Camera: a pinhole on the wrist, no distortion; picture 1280 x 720 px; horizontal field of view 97.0 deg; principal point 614.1 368.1 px. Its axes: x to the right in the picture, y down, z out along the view. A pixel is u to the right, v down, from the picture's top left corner.
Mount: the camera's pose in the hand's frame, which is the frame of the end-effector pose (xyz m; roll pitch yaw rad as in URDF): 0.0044 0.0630 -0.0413 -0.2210 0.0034 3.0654
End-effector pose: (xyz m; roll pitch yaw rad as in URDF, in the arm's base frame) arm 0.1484 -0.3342 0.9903 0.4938 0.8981 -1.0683
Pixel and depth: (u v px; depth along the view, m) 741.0 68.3 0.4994
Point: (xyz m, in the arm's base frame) 0.2857 -0.6779 1.4079
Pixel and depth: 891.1 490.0 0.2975
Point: 0.0328 -0.4518 1.2216
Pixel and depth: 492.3 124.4 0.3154
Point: 0.2613 -0.6101 1.1295
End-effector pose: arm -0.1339 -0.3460 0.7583 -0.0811 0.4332 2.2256
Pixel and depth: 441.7 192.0 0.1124
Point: -0.2335 -0.3408 0.8057
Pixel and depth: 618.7 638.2 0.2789
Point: -0.0930 -0.2179 0.9556
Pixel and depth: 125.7 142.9 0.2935
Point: -0.4358 -0.1416 0.8881
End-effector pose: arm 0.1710 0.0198 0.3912 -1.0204 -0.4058 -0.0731
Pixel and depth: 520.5 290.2 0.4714
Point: 0.1862 0.3979 0.6164
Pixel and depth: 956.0 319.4 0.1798
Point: 0.0715 0.1690 0.3783
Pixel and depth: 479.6 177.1 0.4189
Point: 0.2484 0.4081 0.5451
